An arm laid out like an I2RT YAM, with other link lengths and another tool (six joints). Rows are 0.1 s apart.
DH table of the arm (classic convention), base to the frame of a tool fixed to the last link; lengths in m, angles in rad. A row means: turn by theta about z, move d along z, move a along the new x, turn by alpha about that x. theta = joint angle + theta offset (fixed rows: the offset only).
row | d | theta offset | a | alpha
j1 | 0.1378 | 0 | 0.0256 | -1.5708
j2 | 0 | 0 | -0.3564 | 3.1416
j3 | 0 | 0.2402 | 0.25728 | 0
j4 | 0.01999 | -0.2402 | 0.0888 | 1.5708
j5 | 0.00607 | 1.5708 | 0 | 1.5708
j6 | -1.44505 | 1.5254 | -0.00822 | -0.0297
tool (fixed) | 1.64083 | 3.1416 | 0 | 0
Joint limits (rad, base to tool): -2.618..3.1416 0..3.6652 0..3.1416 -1.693..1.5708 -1.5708..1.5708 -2.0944..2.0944
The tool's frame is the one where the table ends.
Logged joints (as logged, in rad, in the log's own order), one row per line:
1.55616 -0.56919 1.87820 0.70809 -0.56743 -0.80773
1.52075 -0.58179 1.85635 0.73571 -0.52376 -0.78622
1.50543 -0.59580 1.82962 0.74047 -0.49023 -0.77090
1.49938 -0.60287 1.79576 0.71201 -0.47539 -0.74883
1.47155 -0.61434 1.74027 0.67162 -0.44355 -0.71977
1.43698 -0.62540 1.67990 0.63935 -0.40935 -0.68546
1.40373 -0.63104 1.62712 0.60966 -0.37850 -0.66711
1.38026 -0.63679 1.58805 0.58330 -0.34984 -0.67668
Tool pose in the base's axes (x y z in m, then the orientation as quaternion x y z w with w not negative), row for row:
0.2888 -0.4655 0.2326 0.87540 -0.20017 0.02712 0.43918
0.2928 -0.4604 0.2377 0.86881 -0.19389 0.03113 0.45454
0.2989 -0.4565 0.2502 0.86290 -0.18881 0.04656 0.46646
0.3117 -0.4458 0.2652 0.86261 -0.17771 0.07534 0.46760
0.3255 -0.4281 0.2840 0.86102 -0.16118 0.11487 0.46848
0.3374 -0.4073 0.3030 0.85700 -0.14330 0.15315 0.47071
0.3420 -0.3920 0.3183 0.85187 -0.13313 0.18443 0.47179
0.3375 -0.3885 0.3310 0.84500 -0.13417 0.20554 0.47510
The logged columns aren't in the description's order. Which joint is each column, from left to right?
Columns, left to right: j3, j6, j2, j5, j4, j1.
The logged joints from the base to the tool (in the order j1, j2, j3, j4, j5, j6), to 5 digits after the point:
-0.80773 1.87820 1.55616 -0.56743 0.70809 -0.56919
-0.78622 1.85635 1.52075 -0.52376 0.73571 -0.58179
-0.77090 1.82962 1.50543 -0.49023 0.74047 -0.59580
-0.74883 1.79576 1.49938 -0.47539 0.71201 -0.60287
-0.71977 1.74027 1.47155 -0.44355 0.67162 -0.61434
-0.68546 1.67990 1.43698 -0.40935 0.63935 -0.62540
-0.66711 1.62712 1.40373 -0.37850 0.60966 -0.63104
-0.67668 1.58805 1.38026 -0.34984 0.58330 -0.63679

